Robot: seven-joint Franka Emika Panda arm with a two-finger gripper.
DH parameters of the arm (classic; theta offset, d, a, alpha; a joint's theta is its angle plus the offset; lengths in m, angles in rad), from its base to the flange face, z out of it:
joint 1: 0 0.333 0 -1.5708
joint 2: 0 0 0 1.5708
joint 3: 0 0.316 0.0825 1.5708
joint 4: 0 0 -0.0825 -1.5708
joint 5: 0 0.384 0 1.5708
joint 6: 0 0 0.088 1.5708
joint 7: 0 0.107 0 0
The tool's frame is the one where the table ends.
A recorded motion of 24 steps. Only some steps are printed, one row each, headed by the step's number.
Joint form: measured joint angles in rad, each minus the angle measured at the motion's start. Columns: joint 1, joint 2, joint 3, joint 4, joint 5, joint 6, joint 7.
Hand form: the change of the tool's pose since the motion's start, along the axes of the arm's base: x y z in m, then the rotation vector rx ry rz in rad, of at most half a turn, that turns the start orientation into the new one. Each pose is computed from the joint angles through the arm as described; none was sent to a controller.
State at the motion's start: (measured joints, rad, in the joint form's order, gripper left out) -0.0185 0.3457 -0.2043 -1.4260 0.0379 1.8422 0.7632
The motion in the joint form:
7: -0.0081 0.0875 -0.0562 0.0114 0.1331 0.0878 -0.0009
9: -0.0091 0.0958 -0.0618 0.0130 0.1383 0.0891 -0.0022
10: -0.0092 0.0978 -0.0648 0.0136 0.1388 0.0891 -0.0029
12: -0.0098 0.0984 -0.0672 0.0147 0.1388 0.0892 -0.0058
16: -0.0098 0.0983 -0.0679 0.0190 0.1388 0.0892 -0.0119
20: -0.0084 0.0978 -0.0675 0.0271 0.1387 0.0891 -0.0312
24: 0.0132 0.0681 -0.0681 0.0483 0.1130 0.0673 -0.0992
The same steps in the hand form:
7: 0.0175 -0.0298 -0.0419 0.0804 -0.0411 -0.0894
9: 0.0181 -0.0333 -0.0463 0.0818 -0.0372 -0.0957
10: 0.0180 -0.0350 -0.0472 0.0807 -0.0361 -0.0979
12: 0.0178 -0.0367 -0.0469 0.0791 -0.0367 -0.0976
16: 0.0182 -0.0370 -0.0447 0.0773 -0.0409 -0.0914
20: 0.0194 -0.0357 -0.0405 0.0739 -0.0488 -0.0691
24: 0.0181 -0.0217 -0.0121 0.0446 -0.0689 0.0302

